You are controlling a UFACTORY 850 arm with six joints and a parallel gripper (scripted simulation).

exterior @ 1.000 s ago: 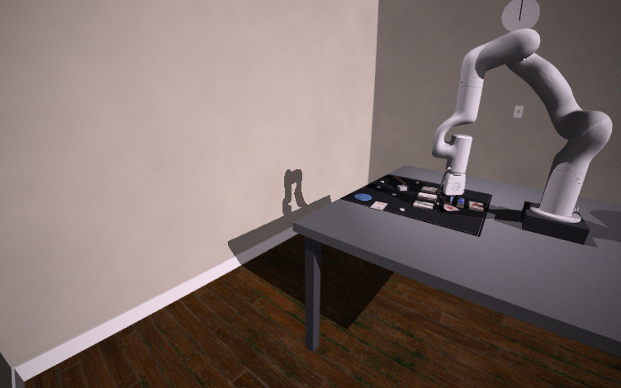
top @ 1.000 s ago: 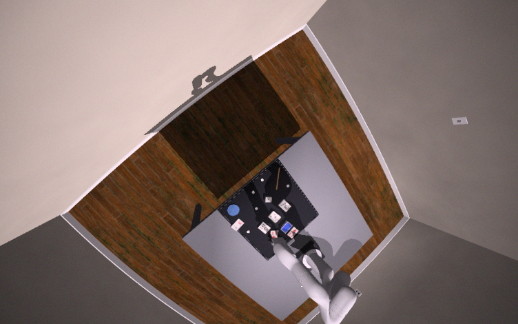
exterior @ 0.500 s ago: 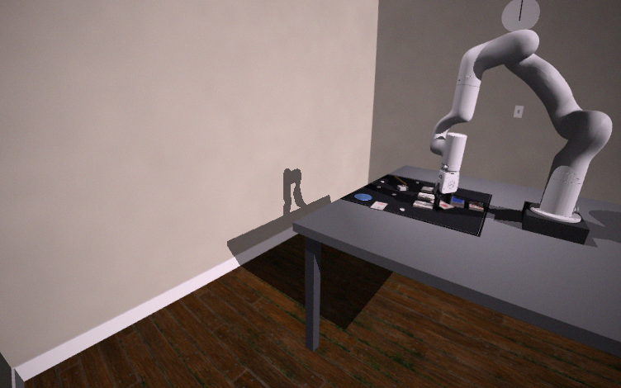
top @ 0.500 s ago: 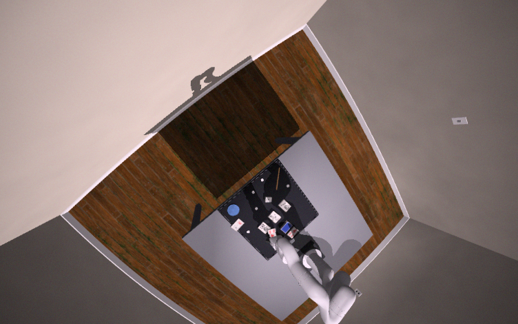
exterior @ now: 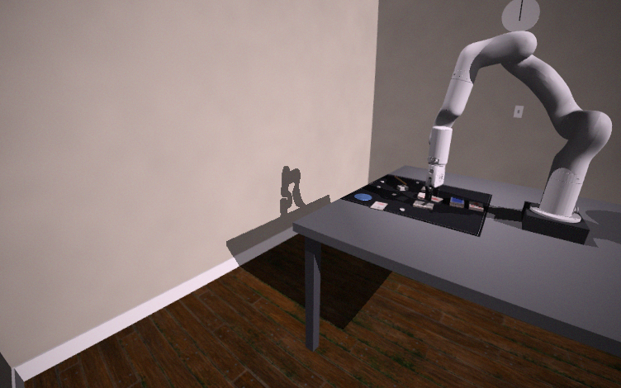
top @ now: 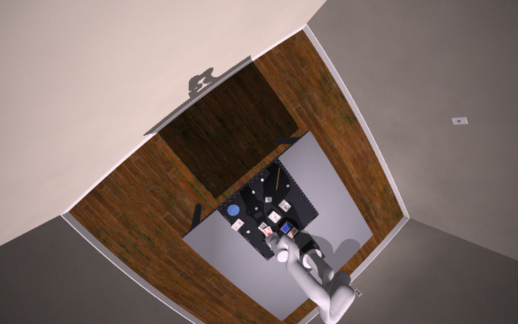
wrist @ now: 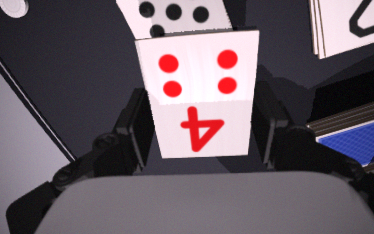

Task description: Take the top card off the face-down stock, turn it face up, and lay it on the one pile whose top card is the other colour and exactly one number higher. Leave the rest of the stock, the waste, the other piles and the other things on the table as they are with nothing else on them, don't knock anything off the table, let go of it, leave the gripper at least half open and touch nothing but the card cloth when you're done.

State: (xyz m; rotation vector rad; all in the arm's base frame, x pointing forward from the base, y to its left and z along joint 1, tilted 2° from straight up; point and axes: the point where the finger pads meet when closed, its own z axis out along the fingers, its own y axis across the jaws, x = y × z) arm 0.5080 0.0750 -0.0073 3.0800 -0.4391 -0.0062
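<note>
The black 5 is 30 mm ahead of my hand and 50 mm below it. Round my hand: black card cloth: 60 mm ahead, 130 mm to the right, 70 mm below; then red 4 card: 10 mm below; then black 2: 40 mm ahead, 120 mm to the right, 50 mm below.
</note>
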